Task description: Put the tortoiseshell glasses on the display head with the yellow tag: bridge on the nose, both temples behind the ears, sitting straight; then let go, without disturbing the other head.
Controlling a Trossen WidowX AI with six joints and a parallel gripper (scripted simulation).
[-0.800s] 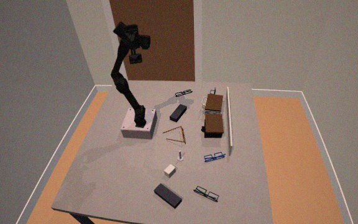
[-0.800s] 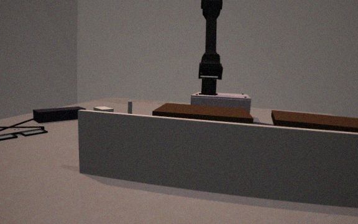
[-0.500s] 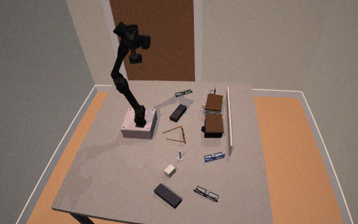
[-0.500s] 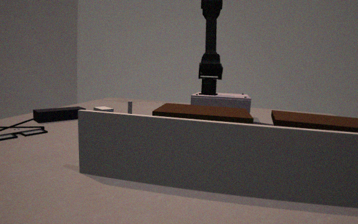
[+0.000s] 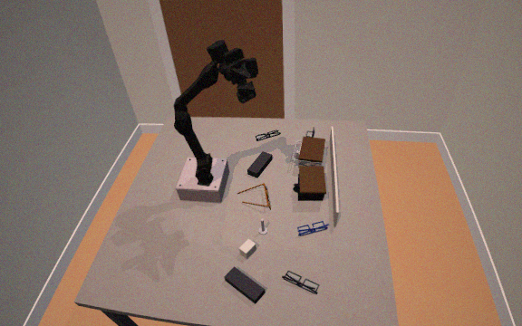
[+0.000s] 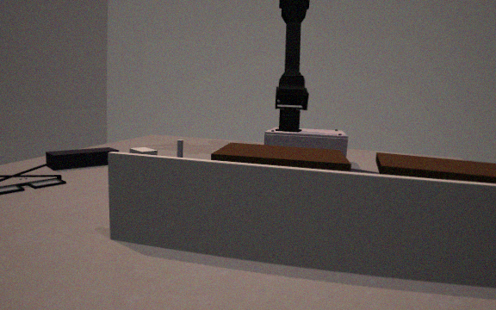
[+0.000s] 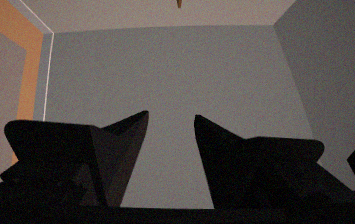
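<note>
My gripper tip is now 68 cm above the glasses, 10 cm to the right of it and 6 cm past it. The rest, counted from my gripper tip: brown display head (64 cm below, 18 cm to the left, 17 cm ahead); then white cube (67 cm below, 19 cm to the right, 2 cm behind); then white peg (68 cm below, 7 cm to the right, 1 cm ahead).
</note>
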